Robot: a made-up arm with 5 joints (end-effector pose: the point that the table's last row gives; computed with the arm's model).
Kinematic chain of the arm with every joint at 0, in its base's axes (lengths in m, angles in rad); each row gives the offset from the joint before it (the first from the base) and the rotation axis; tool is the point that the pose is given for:
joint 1: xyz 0 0 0.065 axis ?
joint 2: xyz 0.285 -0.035 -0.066 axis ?
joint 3: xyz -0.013 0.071 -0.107 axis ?
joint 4: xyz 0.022 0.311 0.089 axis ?
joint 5: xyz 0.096 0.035 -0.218 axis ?
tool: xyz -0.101 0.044 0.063
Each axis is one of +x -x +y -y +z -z.
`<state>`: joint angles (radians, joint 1 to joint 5).
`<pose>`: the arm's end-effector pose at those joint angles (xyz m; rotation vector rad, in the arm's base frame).
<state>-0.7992 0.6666 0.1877 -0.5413 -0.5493</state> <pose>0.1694 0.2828 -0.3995 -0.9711 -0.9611 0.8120</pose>
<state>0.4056 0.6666 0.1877 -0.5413 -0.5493</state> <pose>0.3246 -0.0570 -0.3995 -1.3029 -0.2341 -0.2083</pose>
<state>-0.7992 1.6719 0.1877 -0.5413 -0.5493</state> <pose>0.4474 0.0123 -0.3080 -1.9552 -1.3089 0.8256</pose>
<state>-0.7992 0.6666 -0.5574 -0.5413 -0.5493</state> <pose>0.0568 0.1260 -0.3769 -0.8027 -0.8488 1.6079</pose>
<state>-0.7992 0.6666 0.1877 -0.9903 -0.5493</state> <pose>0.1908 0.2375 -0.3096 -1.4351 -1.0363 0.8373</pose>
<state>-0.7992 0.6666 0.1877 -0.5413 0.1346</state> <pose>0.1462 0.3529 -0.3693 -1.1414 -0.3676 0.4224</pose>
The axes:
joint 1: -z
joint 2: -x
joint 3: -z
joint 4: +x
joint 5: +y

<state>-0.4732 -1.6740 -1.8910 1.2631 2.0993</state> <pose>-0.2087 -0.1701 0.1263 1.1631 0.3765 -2.8012</pose>
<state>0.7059 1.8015 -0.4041 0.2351 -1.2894</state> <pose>-0.1890 -0.4056 -0.4245 -1.1972 -0.2030 0.5199</pose>
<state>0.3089 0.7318 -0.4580 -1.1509 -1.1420</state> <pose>0.2222 -0.1311 -0.2575 -1.3984 -0.6213 1.2681</pose>
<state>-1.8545 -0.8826 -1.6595 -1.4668 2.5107</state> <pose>-0.2745 0.0662 0.1532 -1.2155 -0.0528 1.4461</pose>
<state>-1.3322 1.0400 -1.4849 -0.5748 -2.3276</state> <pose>0.2291 0.0364 -0.3714 -1.5730 0.2139 -2.2521</pose>
